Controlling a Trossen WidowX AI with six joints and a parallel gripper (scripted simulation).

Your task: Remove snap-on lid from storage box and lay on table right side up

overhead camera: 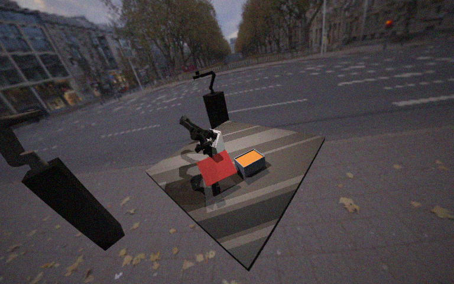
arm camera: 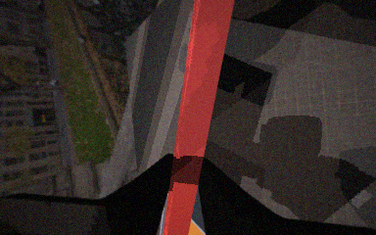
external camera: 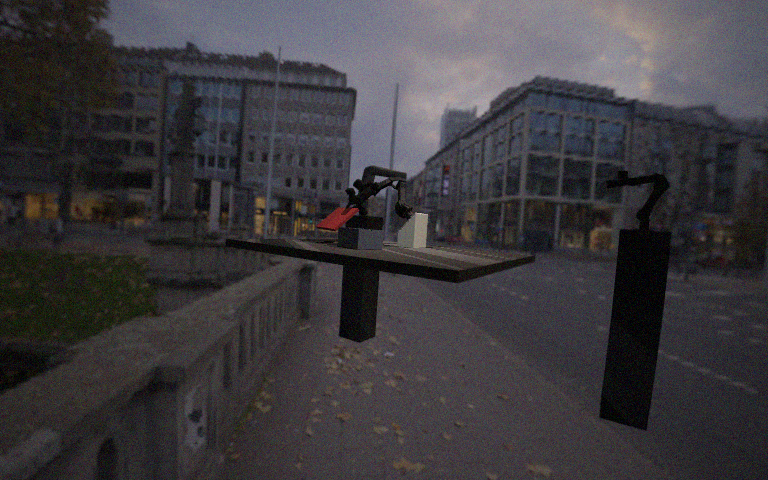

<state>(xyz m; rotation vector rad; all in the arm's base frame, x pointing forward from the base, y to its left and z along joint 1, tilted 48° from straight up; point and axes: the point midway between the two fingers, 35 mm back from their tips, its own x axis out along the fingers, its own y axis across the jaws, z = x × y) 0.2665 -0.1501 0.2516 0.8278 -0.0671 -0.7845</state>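
Right now the red lid is 60 mm ahead of my gripper tip, 20 mm to the right of it and 50 mm below it. Also, from my gripper tip: grey storage box: 160 mm ahead, 240 mm to the left, 150 mm below.
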